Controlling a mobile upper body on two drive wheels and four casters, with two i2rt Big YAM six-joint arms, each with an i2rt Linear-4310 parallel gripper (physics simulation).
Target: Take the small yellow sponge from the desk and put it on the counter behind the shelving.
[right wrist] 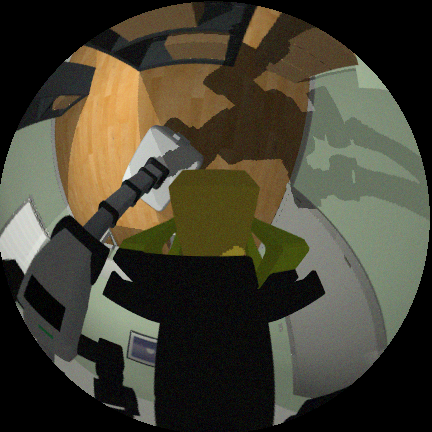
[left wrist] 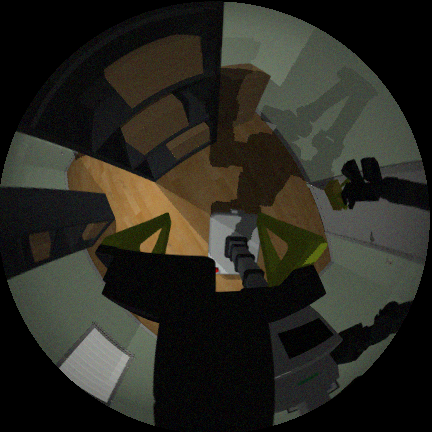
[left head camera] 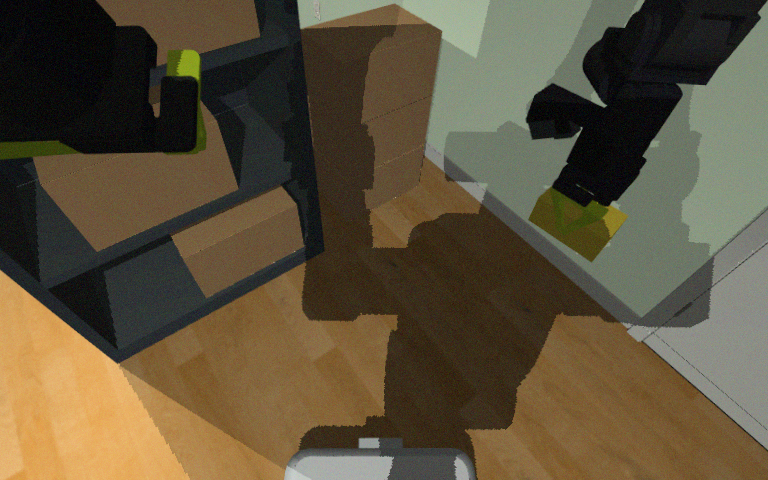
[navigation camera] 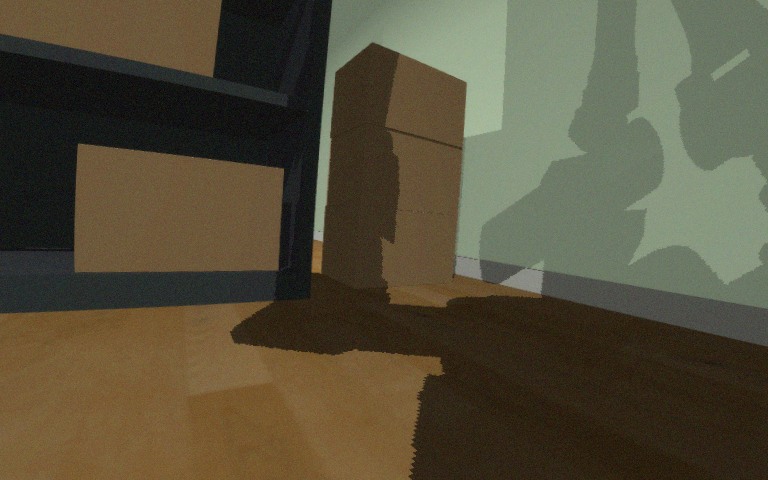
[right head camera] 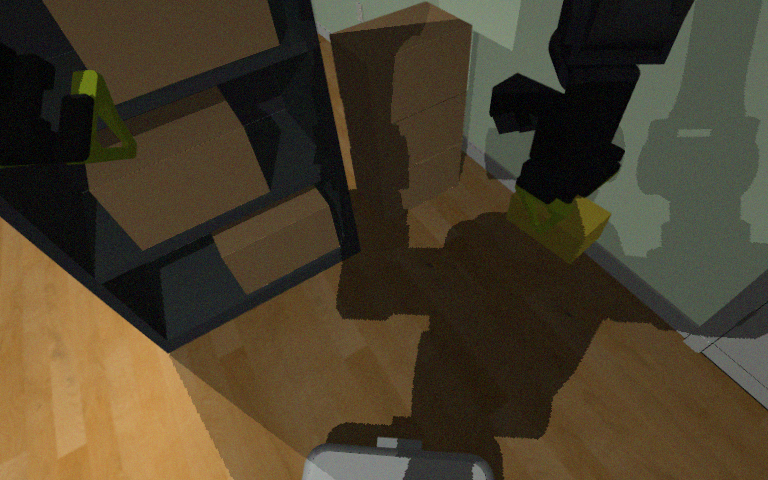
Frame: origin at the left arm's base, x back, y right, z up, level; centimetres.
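Where they show: left gripper, fingertip midpoint: (left wrist: 213,216) (left head camera: 142,143) (right head camera: 85,153); right gripper, fingertip midpoint: (right wrist: 213,217) (left wrist: 333,194) (left head camera: 572,220) (right head camera: 552,218).
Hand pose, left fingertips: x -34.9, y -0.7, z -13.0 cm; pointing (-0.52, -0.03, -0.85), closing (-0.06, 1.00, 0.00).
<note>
After its pixels a point has its place.
The small yellow sponge (left head camera: 593,243) @(x -39.8, y 46.1, z -31.0 cm) (right head camera: 569,246) @(x -39.6, y 46.2, z -31.2 cm) (left wrist: 334,194) (right wrist: 215,210) @(x -47.1, y 43.6, z -29.4 cm) is held in the air between the fingers of my right gripper (left head camera: 577,215) @(x -45.0, y 45.4, z -32.4 cm) (right head camera: 546,213) @(x -45.0, y 45.4, z -32.4 cm) (right wrist: 213,217) @(x -45.0, y 45.4, z -32.4 cm), which is shut on it, at the right in both head camera views. My left gripper (left wrist: 213,216) @(x -34.9, y -0.7, z -13.0 cm) is open with nothing between its fingers; it shows partly at the left edge of both head camera views. Dark shelving (left head camera: 220,297) @(x -89.9, y -40.3, z -134.4 cm) (right head camera: 254,297) @(x -88.5, y -42.3, z -134.5 cm) (navigation camera: 141,289) @(x -94.8, y -33.6, z -136.8 cm) with cardboard boxes stands at the left, ahead of my base. The counter and the desk cannot be made out in these views.
A tall stack of cardboard boxes (left head camera: 396,113) @(x -151.6, y 28.6, z -89.5 cm) (right head camera: 433,113) @(x -153.1, y 30.5, z -91.2 cm) (navigation camera: 424,181) @(x -152.1, y 29.2, z -102.7 cm) stands right of the shelving, near the pale green wall (left head camera: 509,152) @(x -148.2, y 79.7, z -105.0 cm) (navigation camera: 487,186) @(x -176.7, y 58.7, z -99.6 cm). A light grey door-like panel (left head camera: 713,333) @(x -65.7, y 138.4, z -113.2 cm) (right wrist: 325,300) @(x -51.4, y 148.8, z -25.4 cm) is at the right. A second dark shelf unit (left wrist: 50,205) @(x -35.1, y -154.7, z -42.0 cm) (right wrist: 75,75) stands farther left.
</note>
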